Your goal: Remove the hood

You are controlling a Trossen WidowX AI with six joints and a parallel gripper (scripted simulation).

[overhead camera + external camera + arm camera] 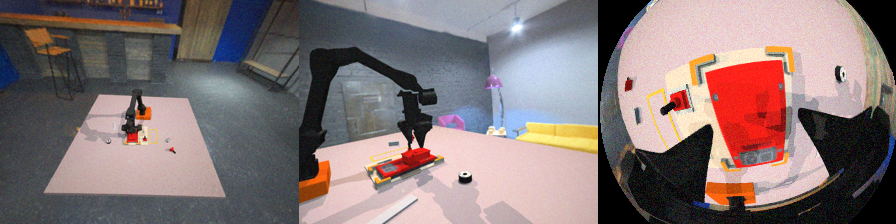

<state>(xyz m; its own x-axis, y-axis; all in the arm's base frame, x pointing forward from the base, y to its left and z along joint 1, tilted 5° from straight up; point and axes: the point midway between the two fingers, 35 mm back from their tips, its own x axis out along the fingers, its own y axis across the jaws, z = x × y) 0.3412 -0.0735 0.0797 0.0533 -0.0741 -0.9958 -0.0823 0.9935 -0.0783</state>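
Right now the hood is 3 cm below my gripper tip. From my gripper tip the other things lie so: black wheel 6 cm ahead, 22 cm to the right, 7 cm below; then pale bar 15 cm behind, 21 cm to the right, 7 cm below.
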